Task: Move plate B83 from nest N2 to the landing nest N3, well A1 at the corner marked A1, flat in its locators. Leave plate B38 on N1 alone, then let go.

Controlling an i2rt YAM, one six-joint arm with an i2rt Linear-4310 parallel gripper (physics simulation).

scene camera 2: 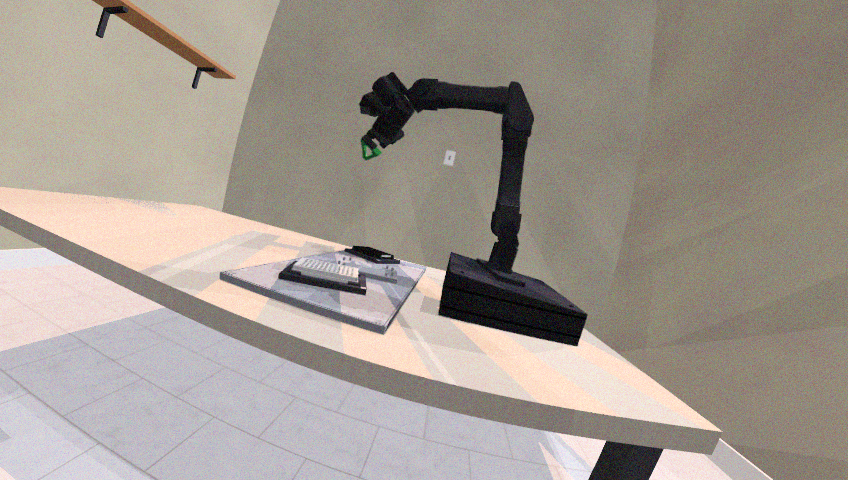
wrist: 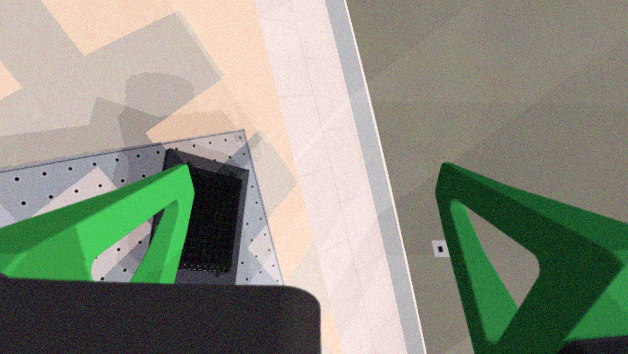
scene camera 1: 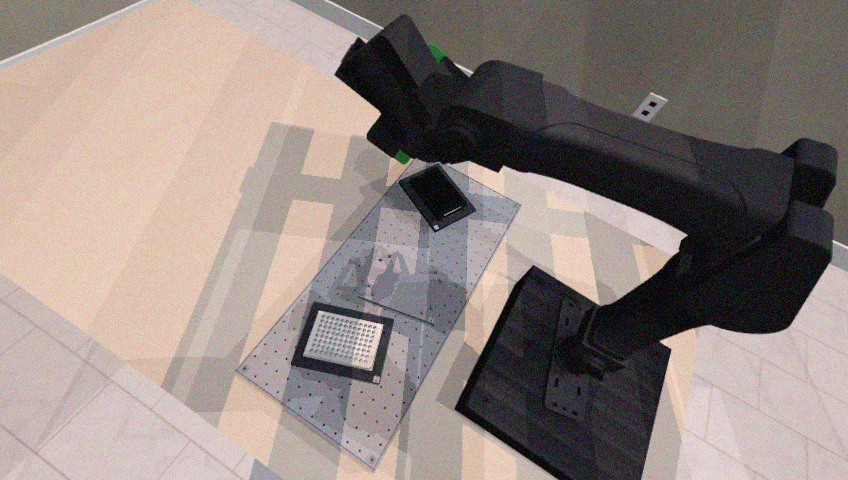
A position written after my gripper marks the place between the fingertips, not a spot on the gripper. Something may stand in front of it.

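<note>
There is a black well plate [scene camera 1: 437, 193], which I can also find in the wrist view [wrist: 208, 246]. There is a white well plate too [scene camera 1: 334, 338], and scene camera 2 shows it as well [scene camera 2: 308, 267], whereas in the wrist view the white well plate is out of frame. As for my gripper [scene camera 1: 410, 99], it is open and holds nothing; I see it again in scene camera 2 [scene camera 2: 373, 152] and in the wrist view [wrist: 314, 177].
</note>
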